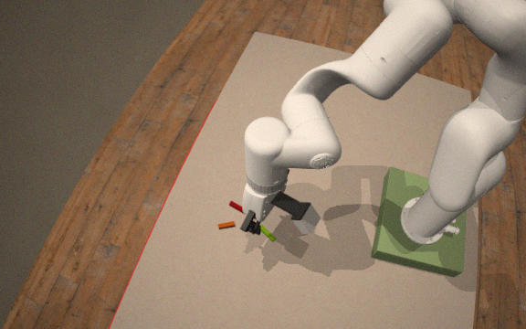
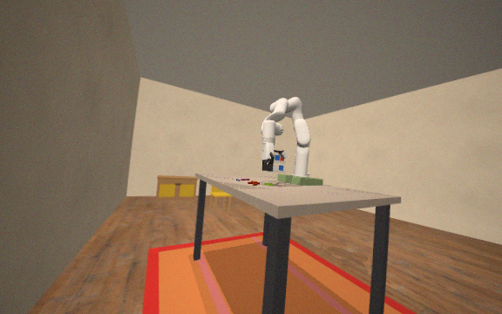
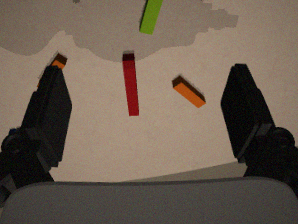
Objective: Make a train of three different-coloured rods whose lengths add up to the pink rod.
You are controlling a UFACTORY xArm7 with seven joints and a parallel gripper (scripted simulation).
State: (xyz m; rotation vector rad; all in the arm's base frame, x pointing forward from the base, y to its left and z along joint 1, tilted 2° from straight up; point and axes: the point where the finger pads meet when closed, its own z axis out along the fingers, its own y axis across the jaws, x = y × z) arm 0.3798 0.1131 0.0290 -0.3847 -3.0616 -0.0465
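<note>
Right now my hand is 1 cm past the lime rod, 1 cm to the right of it and 9 cm above it. From my hand the other things lie so: blue rod 10 cm ahead, 20 cm to the right, 9 cm below; then grey rod 10 cm ahead, 17 cm to the right, 9 cm below; then red rod 7 cm ahead, 3 cm to the right, 9 cm below.
</note>
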